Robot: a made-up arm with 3 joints. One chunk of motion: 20 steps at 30 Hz.
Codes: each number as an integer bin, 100 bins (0 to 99) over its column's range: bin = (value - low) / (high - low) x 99, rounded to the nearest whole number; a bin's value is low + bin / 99 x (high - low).
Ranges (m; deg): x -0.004..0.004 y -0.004..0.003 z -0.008..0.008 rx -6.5..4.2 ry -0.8..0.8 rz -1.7..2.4
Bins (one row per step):
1: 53 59 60 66 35 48
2: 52 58 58 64 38 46
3: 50 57 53 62 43 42
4: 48 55 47 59 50 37
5: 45 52 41 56 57 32
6: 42 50 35 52 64 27
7: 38 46 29 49 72 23
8: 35 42 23 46 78 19
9: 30 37 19 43 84 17
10: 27 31 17 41 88 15
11: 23 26 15 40 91 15
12: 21 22 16 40 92 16
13: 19 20 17 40 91 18
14: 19 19 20 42 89 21
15: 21 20 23 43 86 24
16: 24 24 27 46 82 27
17: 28 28 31 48 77 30
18: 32 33 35 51 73 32
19: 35 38 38 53 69 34
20: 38 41 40 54 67 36
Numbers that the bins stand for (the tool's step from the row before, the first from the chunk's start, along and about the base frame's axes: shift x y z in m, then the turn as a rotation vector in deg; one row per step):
1: 0.00028 0.00017 0.00170 0.633 -0.234 0.288
2: 0.00020 0.00010 0.00137 0.417 -0.186 0.205
3: 0.00004 0.00003 0.00057 0.201 -0.105 0.039
4: -0.00012 -0.00011 -0.00040 -0.123 0.008 -0.168
5: -0.00036 -0.00032 -0.00137 -0.447 0.121 -0.375
6: -0.00061 -0.00046 -0.00234 -0.880 0.234 -0.582
7: -0.00093 -0.00075 -0.00331 -1.204 0.364 -0.747
8: -0.00117 -0.00103 -0.00428 -1.528 0.461 -0.913
9: -0.00158 -0.00138 -0.00493 -1.853 0.558 -0.996
10: -0.00182 -0.00181 -0.00525 -2.069 0.622 -1.079
11: -0.00214 -0.00216 -0.00558 -2.177 0.671 -1.079
12: -0.00230 -0.00244 -0.00541 -2.177 0.687 -1.037
13: -0.00246 -0.00259 -0.00525 -2.177 0.671 -0.955
14: -0.00246 -0.00266 -0.00477 -1.961 0.638 -0.830
15: -0.00230 -0.00259 -0.00428 -1.853 0.590 -0.706
16: -0.00206 -0.00230 -0.00364 -1.528 0.525 -0.582
17: -0.00174 -0.00202 -0.00299 -1.312 0.444 -0.458
18: -0.00141 -0.00167 -0.00234 -0.988 0.380 -0.375
19: -0.00117 -0.00131 -0.00186 -0.772 0.315 -0.292
20: -0.00093 -0.00110 -0.00154 -0.664 0.283 -0.209

